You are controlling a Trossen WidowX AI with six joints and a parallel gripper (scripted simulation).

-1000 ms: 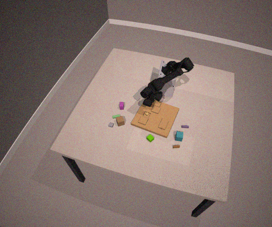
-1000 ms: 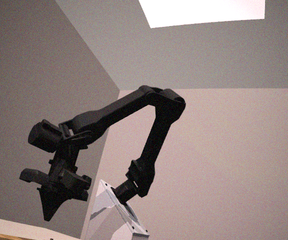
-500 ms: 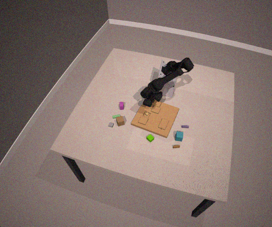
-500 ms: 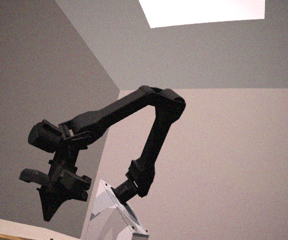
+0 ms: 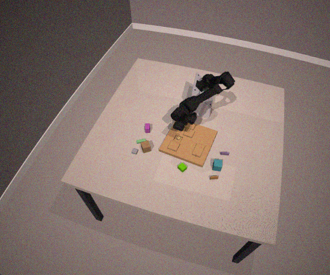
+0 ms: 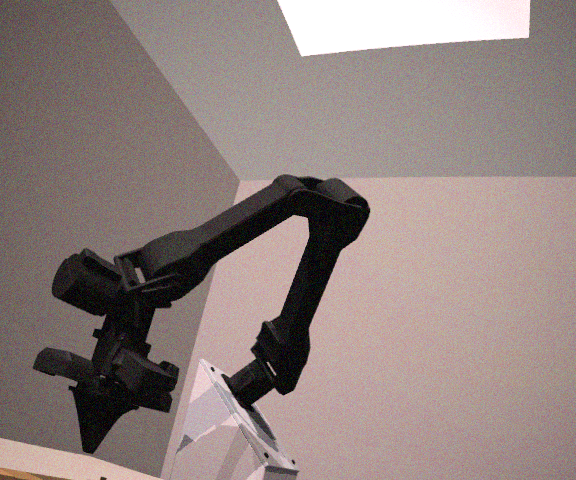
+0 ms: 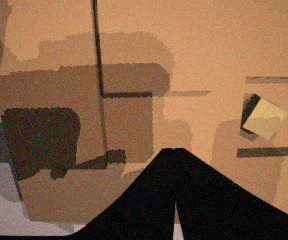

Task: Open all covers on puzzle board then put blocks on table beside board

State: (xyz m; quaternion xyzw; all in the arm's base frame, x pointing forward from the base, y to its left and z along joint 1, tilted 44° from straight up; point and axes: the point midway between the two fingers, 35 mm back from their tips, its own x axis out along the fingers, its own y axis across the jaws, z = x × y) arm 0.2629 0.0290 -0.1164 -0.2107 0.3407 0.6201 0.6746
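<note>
Now: gripper tip 50 mm short of the tan puzzle board, 60 mm to the right of it and 50 mm above it. The rest, counted from my gripper tip: magenta block: 20 mm ahead, 230 mm to the right, 50 mm below; brown cube: 180 mm ahead, 200 mm to the right, 40 mm below; bright green cube: 270 mm ahead, 50 mm to the left, 60 mm below.
</note>
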